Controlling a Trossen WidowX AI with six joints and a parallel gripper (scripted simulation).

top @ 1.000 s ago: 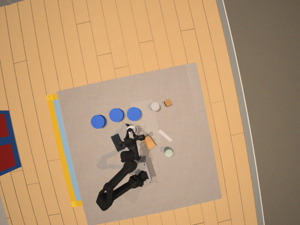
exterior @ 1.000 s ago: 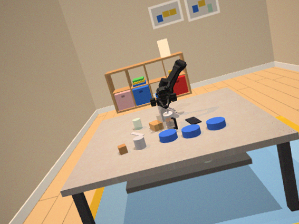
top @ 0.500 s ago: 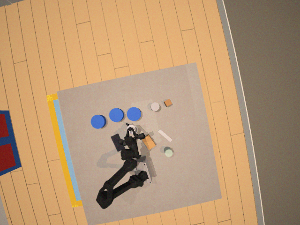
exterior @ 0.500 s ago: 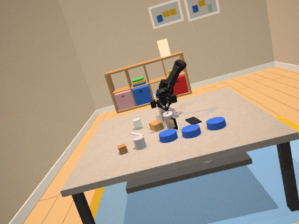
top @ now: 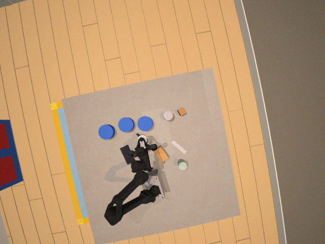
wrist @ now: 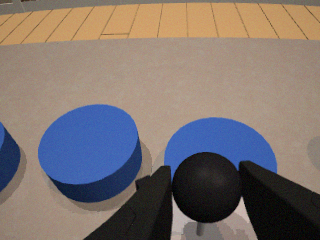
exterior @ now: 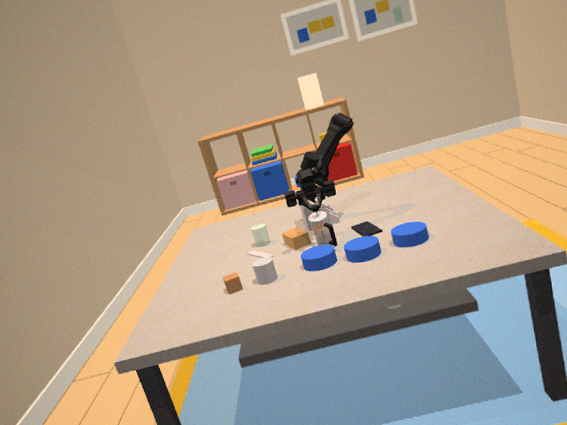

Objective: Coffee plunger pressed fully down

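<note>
The coffee press lies 1 cm behind my gripper tip, 1 cm to the left of it and 9 cm below it. The rest, counted from my gripper tip: black flat pad (11 cm behind, 18 cm to the left, 17 cm below); then brown box (18 cm behind, 9 cm to the right, 15 cm below); then grey cylinder (9 cm ahead, 24 cm to the right, 14 cm below).
</note>
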